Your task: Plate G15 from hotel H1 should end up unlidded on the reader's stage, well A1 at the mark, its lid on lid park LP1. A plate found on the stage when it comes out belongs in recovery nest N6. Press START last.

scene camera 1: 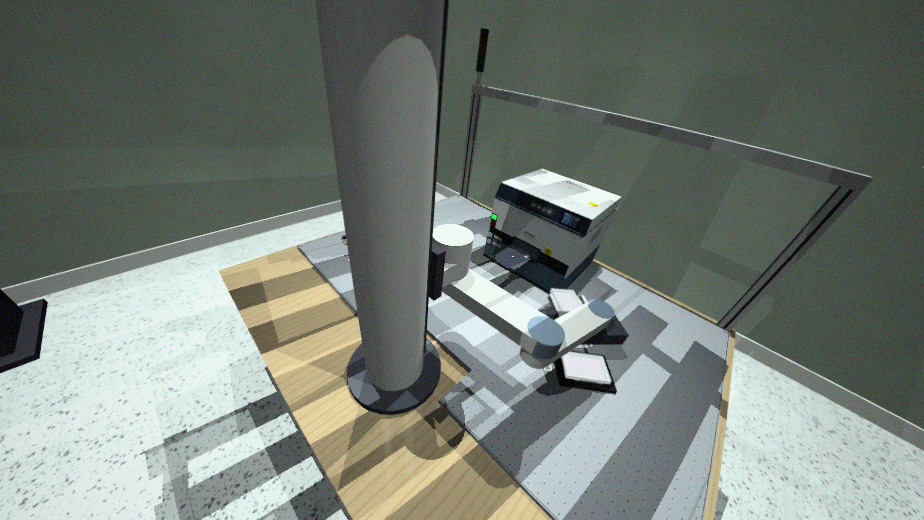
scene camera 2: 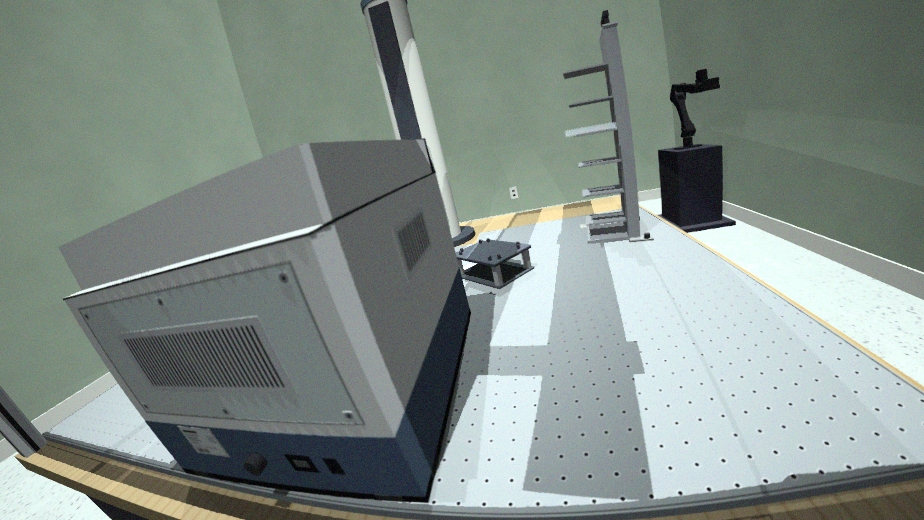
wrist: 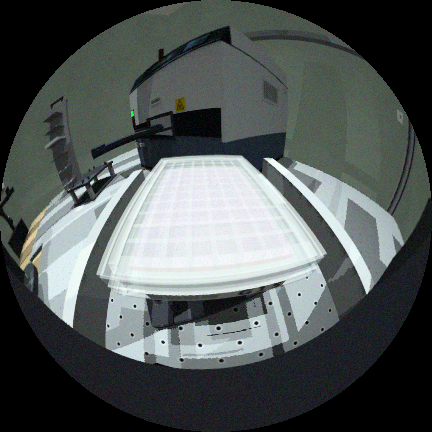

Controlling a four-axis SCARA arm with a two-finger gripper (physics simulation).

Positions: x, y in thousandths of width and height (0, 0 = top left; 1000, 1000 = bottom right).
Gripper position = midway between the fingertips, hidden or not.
my gripper: scene camera 1 612, 570; wrist 469, 395
